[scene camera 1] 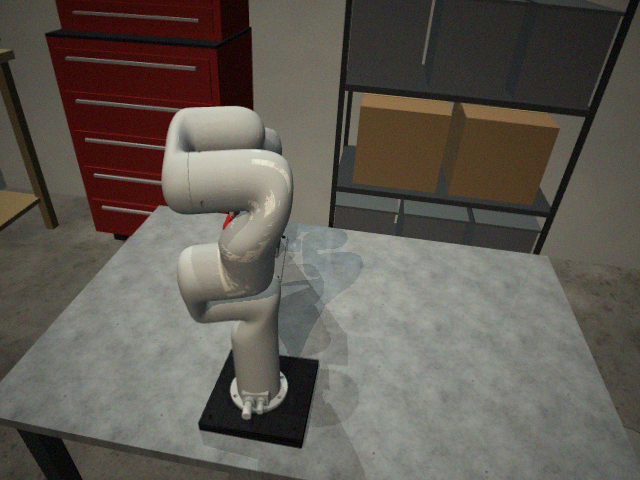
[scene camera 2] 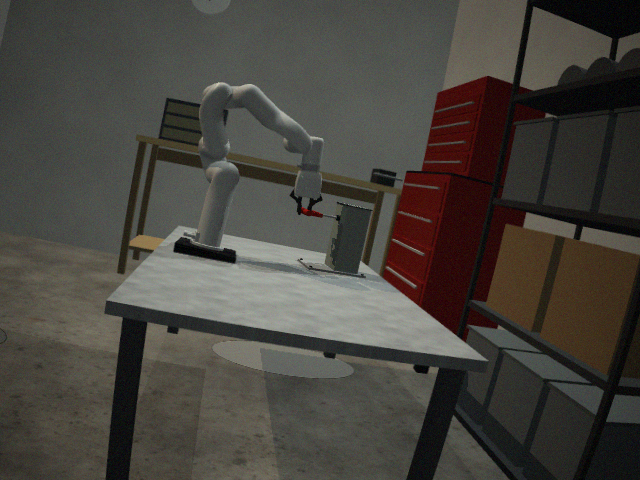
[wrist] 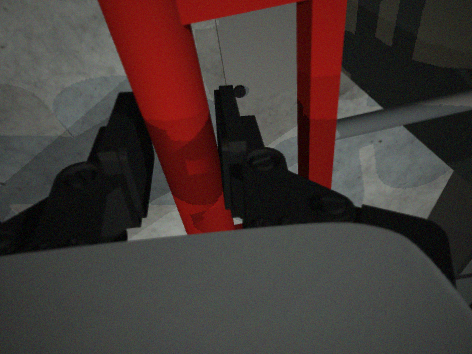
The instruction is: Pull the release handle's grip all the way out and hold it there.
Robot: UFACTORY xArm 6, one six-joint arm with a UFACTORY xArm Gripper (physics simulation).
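The release handle's red grip (scene camera 1: 227,221) (scene camera 2: 311,212) (wrist: 160,60) is a frame with a round bar on one side and a square bar on the other. A grey rod (scene camera 2: 329,216) (wrist: 400,116) runs from it to an upright grey housing (scene camera 2: 354,237); a length of rod shows between grip and housing. My gripper (scene camera 2: 305,209) (wrist: 182,122) points down and is shut on the round bar, one black finger on each side. In scene camera 1 the arm hides the gripper and most of the handle.
The housing stands near the far end of the grey table (scene camera 1: 439,335) (scene camera 2: 268,304), on a thin dark base frame. The arm's black base plate (scene camera 1: 294,413) (scene camera 2: 184,248) is at the other end. Beyond the table are a red tool cabinet (scene camera 1: 134,82) (scene camera 2: 444,227) and a dark shelf rack (scene camera 1: 338,155) (scene camera 2: 483,248).
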